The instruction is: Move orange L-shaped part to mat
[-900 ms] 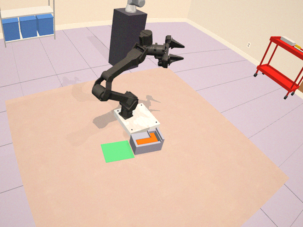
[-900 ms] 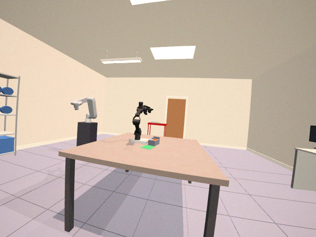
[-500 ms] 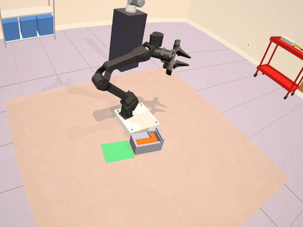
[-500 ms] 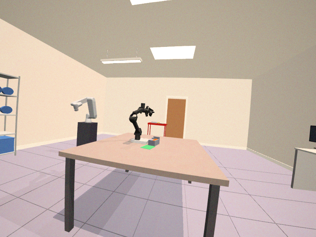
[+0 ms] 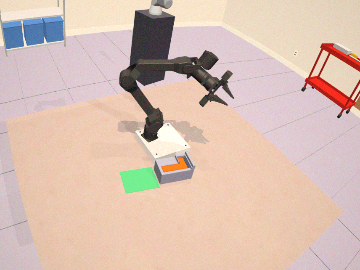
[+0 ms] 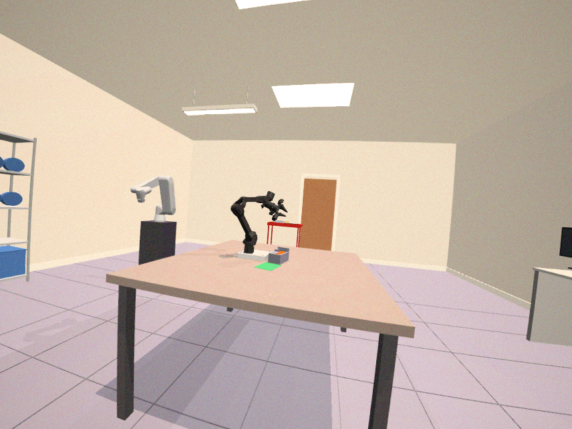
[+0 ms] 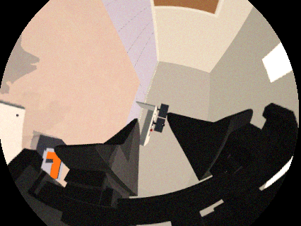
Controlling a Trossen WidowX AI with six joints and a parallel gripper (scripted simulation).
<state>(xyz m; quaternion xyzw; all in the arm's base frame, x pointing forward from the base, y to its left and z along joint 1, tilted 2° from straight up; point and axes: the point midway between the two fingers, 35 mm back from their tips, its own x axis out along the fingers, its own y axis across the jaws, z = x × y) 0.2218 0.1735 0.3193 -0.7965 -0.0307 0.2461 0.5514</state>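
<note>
My gripper tip is now 280 mm above the orange L-shaped part, 230 mm to the left of it and 30 mm past it. From my gripper tip the other things lie so: green mat 380 mm to the right, 350 mm below, 90 mm behind.
</note>
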